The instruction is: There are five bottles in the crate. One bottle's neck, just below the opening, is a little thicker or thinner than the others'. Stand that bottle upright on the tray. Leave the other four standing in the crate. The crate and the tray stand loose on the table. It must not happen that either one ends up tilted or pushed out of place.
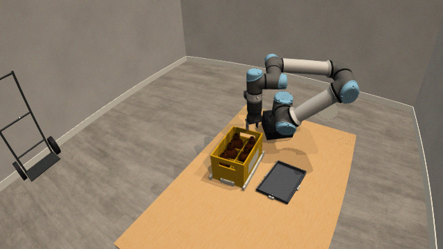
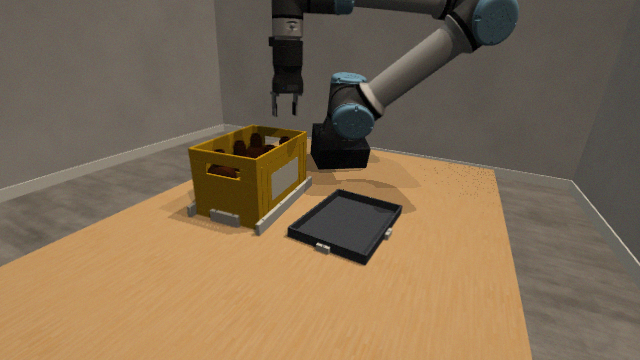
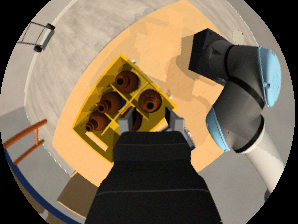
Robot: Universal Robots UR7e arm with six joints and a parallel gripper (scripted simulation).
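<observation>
Right now the bottle is 90 mm ahead of my hand, 20 mm to the left of it and 150 mm below it. From my hand the other things lie so: yellow crate 100 mm ahead, 30 mm to the right, 160 mm below; then dark tray 70 mm ahead, 250 mm to the left, 230 mm below.
</observation>
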